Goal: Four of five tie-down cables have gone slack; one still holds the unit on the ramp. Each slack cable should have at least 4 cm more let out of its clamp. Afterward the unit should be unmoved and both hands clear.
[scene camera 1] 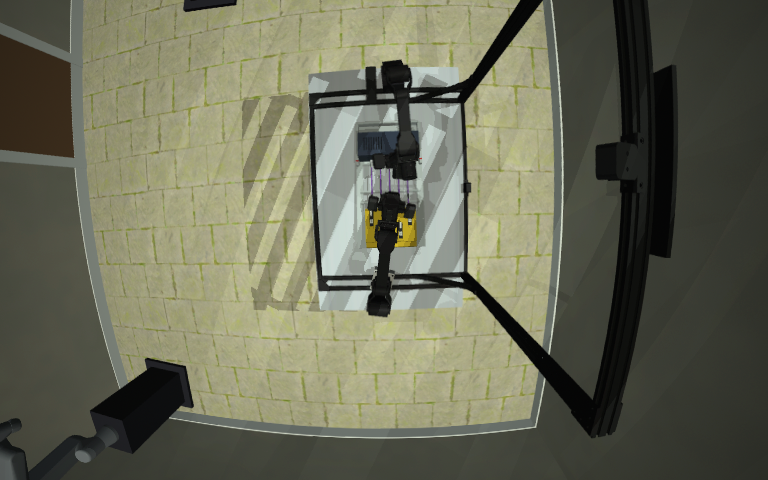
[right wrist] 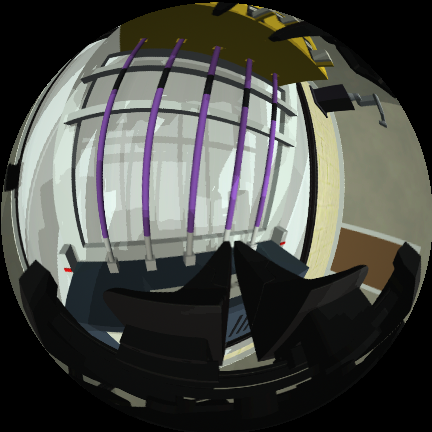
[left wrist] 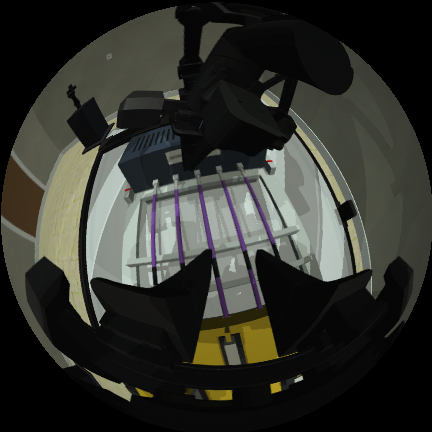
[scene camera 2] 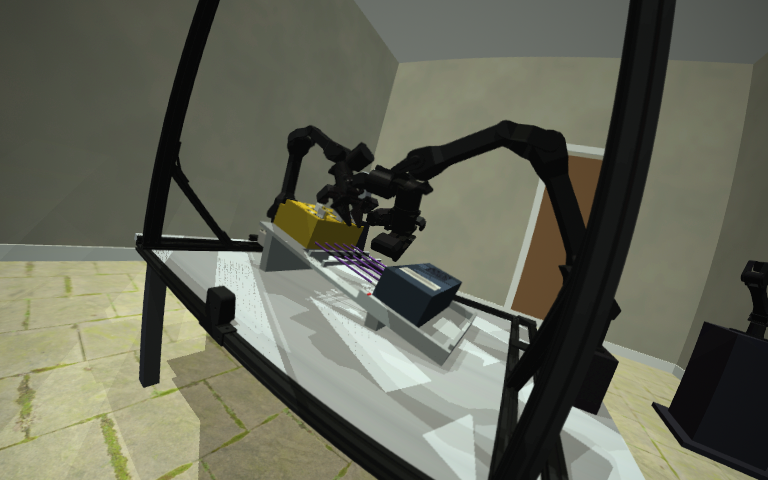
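The unit, a dark blue box [scene camera 1: 370, 146] [scene camera 2: 400, 287] [left wrist: 141, 162] [right wrist: 87, 300], sits low on the grey ramp [scene camera 2: 338, 281]. Several purple cables [left wrist: 204, 202] [right wrist: 198, 145] run side by side from its grey sockets up to the yellow clamp block [scene camera 2: 294, 227] [left wrist: 207, 345] [right wrist: 165, 25]. Which ones are slack I cannot tell. My left gripper [scene camera 2: 353, 219] [left wrist: 233, 254] is part open and empty above the block's edge, cables showing beyond its fingertips. My right gripper [left wrist: 186, 168] [right wrist: 231, 246] is shut, apparently empty, over the unit's cable edge; its tips cover part of a socket.
Crossbars [left wrist: 290, 232] of the ramp pass under the cables. Small posts with red marks [left wrist: 270, 167] [right wrist: 70, 256] stand beside the unit. The two arms are close together over the ramp. A black frame [scene camera 1: 316, 192] surrounds the table [scene camera 1: 339, 237].
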